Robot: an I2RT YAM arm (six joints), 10 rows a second.
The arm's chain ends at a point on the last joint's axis. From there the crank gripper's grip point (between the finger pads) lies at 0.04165 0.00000 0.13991 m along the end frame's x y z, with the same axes.
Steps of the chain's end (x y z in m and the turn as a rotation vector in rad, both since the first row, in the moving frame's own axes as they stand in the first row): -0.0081, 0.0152, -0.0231, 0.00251, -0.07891, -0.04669; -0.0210, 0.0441, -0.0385, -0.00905, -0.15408, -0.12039; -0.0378, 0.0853, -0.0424, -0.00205, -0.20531, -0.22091; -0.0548, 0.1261, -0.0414, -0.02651, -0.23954, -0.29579
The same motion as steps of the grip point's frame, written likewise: -0.0193, 0.0132, -0.0203, 0.00251, -0.07891, -0.04669; -0.0431, 0.0417, -0.0338, -0.00905, -0.15408, -0.12039; -0.0679, 0.0797, -0.0369, -0.00205, -0.20531, -0.22091; -0.0899, 0.1227, -0.0355, -0.02651, -0.23954, -0.29579
